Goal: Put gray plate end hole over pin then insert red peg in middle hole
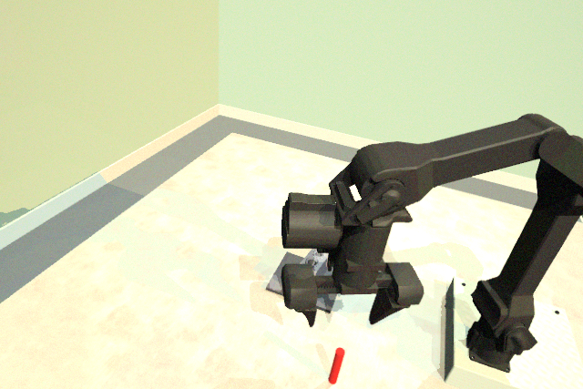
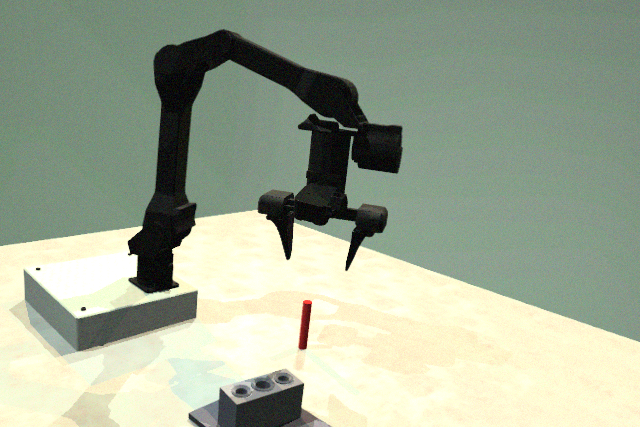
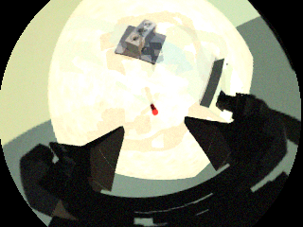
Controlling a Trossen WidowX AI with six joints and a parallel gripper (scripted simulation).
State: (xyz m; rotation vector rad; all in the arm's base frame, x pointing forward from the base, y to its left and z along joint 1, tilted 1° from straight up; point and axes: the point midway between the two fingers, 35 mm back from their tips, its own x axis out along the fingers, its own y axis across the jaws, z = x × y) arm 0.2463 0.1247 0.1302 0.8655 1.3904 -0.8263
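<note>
My gripper tip is now 10 cm above the red peg and 1 cm past it. From my gripper tip the other things lie so: dark base (18 cm to the right, 14 cm below, 10 cm ahead); gray plate (19 cm to the right, 10 cm below, 10 cm ahead).
</note>
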